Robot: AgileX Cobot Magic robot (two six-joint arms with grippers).
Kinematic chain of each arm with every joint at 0, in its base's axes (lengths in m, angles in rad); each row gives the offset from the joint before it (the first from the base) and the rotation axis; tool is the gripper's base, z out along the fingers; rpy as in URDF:
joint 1: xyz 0 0 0.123 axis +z
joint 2: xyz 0 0 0 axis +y
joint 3: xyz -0.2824 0 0.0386 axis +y
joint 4: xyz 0.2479 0 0.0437 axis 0.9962 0 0.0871
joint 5: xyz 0 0 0 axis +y
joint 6: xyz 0.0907 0 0.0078 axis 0.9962 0 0.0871
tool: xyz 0 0 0 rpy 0 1.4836 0
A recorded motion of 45 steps. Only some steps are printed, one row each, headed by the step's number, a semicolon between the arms.
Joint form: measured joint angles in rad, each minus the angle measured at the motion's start. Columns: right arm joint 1, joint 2, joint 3, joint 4, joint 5, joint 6; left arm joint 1, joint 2, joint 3, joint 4, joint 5, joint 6.
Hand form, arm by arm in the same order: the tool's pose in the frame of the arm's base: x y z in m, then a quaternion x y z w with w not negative. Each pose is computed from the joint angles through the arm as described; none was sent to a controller.
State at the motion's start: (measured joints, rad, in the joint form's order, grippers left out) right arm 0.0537 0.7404 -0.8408 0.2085 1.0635 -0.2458; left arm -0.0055 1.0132 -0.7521 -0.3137 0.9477 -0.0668
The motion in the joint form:
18: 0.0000 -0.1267 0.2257 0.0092 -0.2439 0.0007; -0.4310 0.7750 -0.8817 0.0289 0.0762 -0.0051
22: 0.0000 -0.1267 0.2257 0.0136 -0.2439 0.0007; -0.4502 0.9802 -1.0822 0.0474 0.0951 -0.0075
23: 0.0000 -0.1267 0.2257 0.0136 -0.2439 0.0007; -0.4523 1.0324 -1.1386 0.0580 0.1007 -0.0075
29: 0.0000 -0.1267 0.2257 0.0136 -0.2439 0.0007; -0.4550 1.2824 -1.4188 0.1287 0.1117 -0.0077
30: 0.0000 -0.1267 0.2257 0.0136 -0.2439 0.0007; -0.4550 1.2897 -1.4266 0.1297 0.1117 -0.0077
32: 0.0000 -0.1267 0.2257 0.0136 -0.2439 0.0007; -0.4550 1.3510 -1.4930 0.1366 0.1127 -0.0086
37: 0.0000 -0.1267 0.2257 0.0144 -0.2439 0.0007; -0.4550 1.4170 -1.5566 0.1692 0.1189 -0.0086
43: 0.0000 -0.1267 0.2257 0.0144 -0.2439 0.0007; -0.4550 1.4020 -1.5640 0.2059 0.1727 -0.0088
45: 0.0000 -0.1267 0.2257 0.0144 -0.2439 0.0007; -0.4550 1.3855 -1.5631 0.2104 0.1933 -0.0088
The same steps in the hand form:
18: 0.1058 0.0201 0.3019 -0.10017 0.90288 0.06353 0.41321; 0.3463 -0.1857 0.3178 0.13214 0.95339 -0.19007 0.19357
22: 0.1058 0.0204 0.3020 -0.09943 0.90276 0.06560 0.41331; 0.3886 -0.2135 0.2896 0.14449 0.95542 -0.18109 0.18303
23: 0.1058 0.0204 0.3020 -0.09943 0.90276 0.06560 0.41331; 0.3995 -0.2191 0.2822 0.14776 0.95567 -0.17648 0.18361
29: 0.1058 0.0204 0.3020 -0.09943 0.90276 0.06560 0.41331; 0.4495 -0.2393 0.2416 0.16108 0.95473 -0.14753 0.20192
30: 0.1058 0.0204 0.3020 -0.09943 0.90276 0.06560 0.41331; 0.4508 -0.2398 0.2402 0.16123 0.95469 -0.14714 0.20229
32: 0.1058 0.0204 0.3020 -0.09943 0.90276 0.06560 0.41331; 0.4610 -0.2443 0.2279 0.16194 0.95436 -0.14466 0.20506
37: 0.1058 0.0204 0.3020 -0.09930 0.90274 0.06598 0.41333; 0.4711 -0.2465 0.2111 0.16677 0.95574 -0.12858 0.20547
43: 0.1058 0.0204 0.3020 -0.09930 0.90274 0.06598 0.41333; 0.4676 -0.2418 0.2187 0.17430 0.95901 -0.10809 0.19553
45: 0.1058 0.0204 0.3020 -0.09930 0.90274 0.06598 0.41333; 0.4646 -0.2400 0.2262 0.17583 0.95938 -0.10554 0.19373

